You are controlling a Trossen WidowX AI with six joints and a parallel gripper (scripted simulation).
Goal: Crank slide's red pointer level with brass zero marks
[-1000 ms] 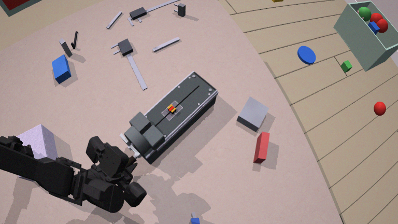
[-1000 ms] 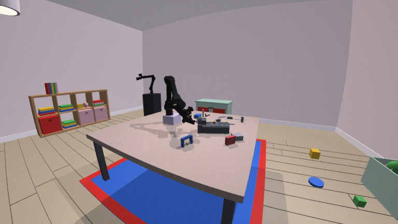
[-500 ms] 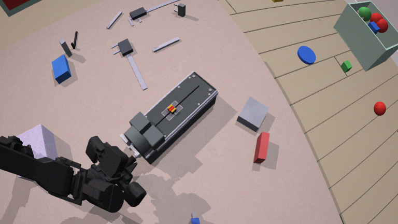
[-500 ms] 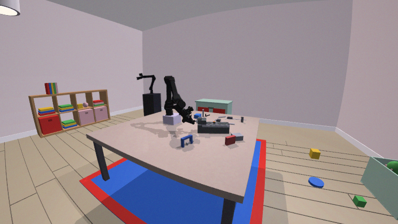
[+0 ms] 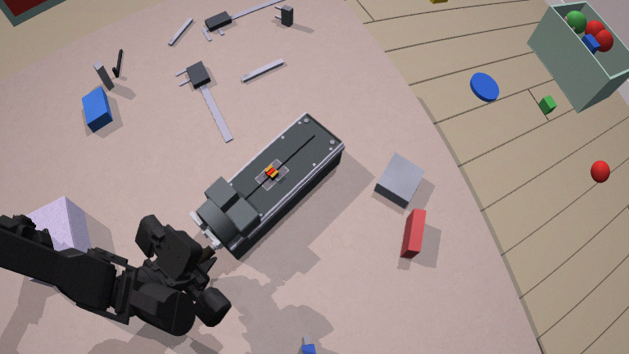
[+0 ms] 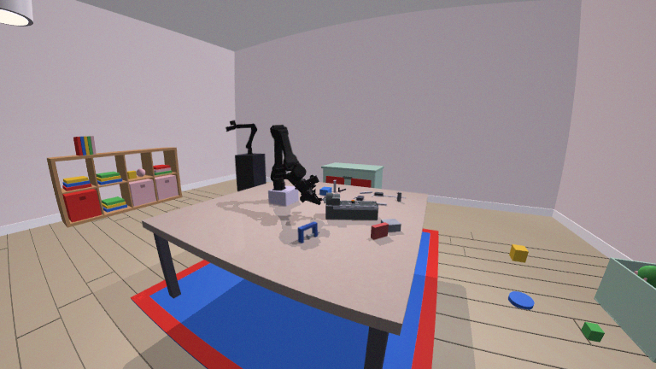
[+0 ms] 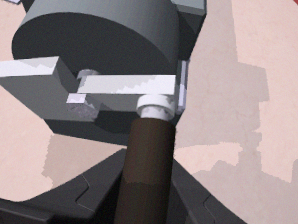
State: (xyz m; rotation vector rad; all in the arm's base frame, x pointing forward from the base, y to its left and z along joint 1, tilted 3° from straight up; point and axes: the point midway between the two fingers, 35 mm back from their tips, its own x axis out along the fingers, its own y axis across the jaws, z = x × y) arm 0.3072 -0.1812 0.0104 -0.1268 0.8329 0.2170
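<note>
My gripper tip is 20 mm below the dark brown crank handle and 20 mm past it. Round my gripper tip: red pointer: 150 mm ahead, 70 mm to the left, 10 mm above; then red block: 310 mm ahead, 140 mm to the right, 50 mm below; then grey block: 350 mm ahead, 60 mm below, 40 mm to the right.
</note>
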